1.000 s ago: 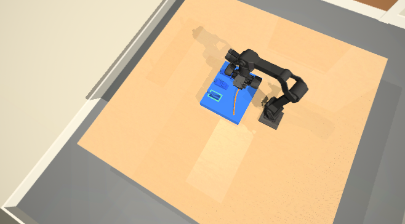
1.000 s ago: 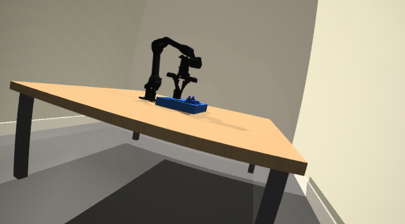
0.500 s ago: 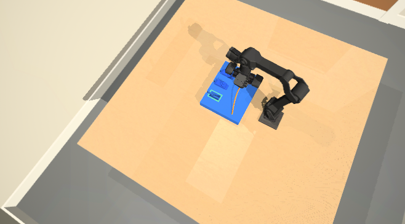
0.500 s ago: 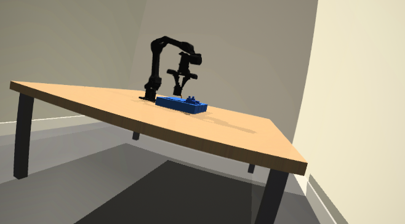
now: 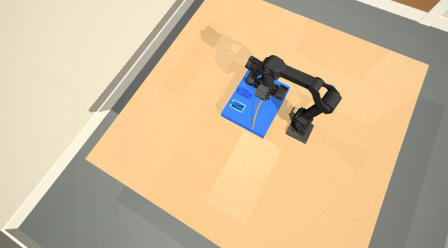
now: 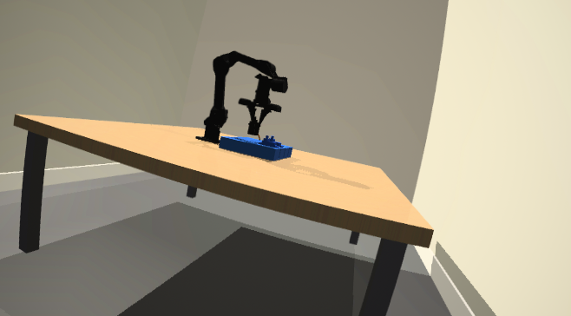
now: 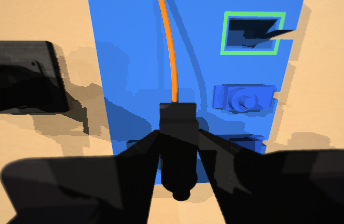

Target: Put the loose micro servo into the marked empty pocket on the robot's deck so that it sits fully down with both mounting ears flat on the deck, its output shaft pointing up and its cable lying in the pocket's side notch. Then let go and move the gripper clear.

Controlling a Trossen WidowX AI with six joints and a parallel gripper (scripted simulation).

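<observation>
Now: the blue deck 10 cm below my gripper tip, 2 cm to the left of it and 1 cm behind it.
</observation>
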